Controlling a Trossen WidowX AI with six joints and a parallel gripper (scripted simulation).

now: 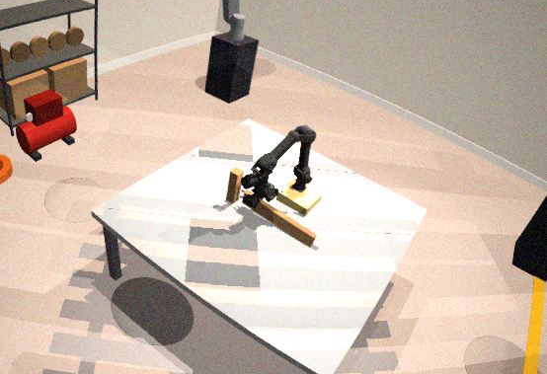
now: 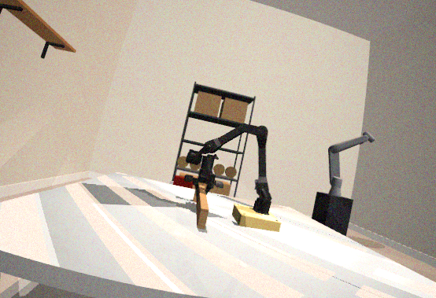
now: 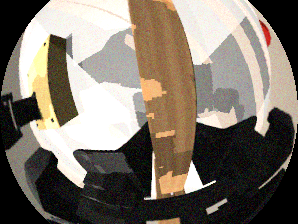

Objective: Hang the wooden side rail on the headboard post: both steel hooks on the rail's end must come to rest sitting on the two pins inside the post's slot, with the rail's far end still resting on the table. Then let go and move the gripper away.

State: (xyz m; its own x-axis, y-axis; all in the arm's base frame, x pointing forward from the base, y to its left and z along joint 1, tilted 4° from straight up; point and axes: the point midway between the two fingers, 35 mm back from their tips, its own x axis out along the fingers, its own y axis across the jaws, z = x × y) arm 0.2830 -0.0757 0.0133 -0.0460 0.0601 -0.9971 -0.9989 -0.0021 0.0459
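Right now my gripper tip is 140 mm to the left of the wooden headboard post and 40 mm below it.
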